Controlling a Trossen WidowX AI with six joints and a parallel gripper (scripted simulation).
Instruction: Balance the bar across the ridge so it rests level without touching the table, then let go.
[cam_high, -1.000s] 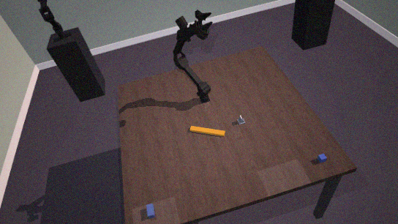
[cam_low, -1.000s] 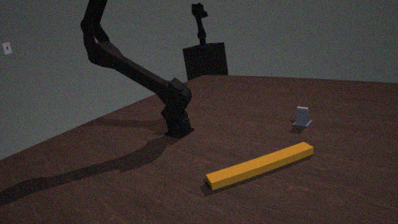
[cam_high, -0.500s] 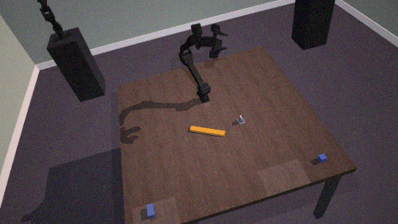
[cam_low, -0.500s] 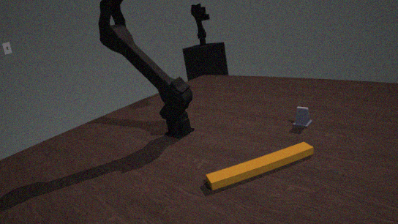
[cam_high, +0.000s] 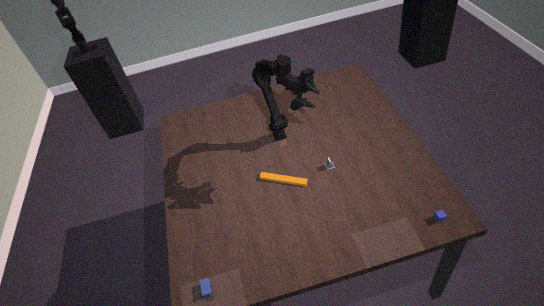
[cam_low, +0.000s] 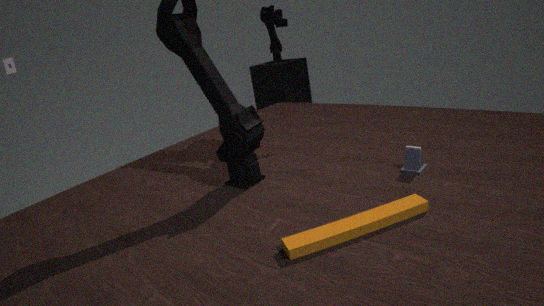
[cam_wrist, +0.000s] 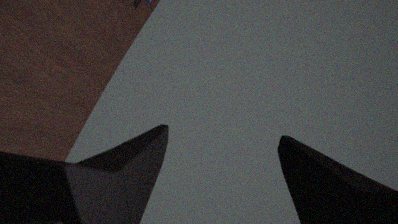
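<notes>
Now: gripper tip 42 cm above the orange bar, 20 cm to the left of it and 1 cm past it. Also, from my gripper tip: blue cube (43 cm ahead, 42 cm below, 37 cm to the left).
</notes>
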